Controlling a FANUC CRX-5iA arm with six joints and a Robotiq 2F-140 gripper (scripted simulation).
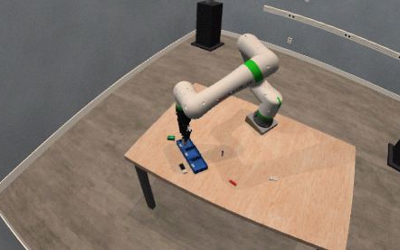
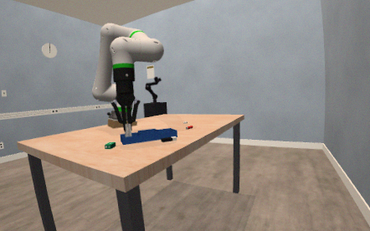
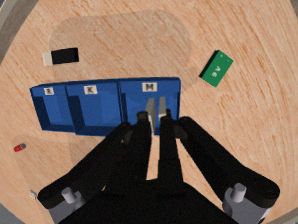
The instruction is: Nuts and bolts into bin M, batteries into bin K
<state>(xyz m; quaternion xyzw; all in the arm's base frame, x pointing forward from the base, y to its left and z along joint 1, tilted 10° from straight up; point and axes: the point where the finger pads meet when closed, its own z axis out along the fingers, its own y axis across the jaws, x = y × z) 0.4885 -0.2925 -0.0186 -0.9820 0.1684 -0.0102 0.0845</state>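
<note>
Right now the joined blue bins is 90 mm to the left of my hand, 40 mm ahead of it and 30 mm below it. The rest, counted from my hand: red battery: 390 mm to the left, 50 mm ahead, 40 mm below; green battery: 110 mm to the right, 40 mm below, 20 mm ahead; small dark bolt: 220 mm to the left, 90 mm behind, 40 mm below.
</note>
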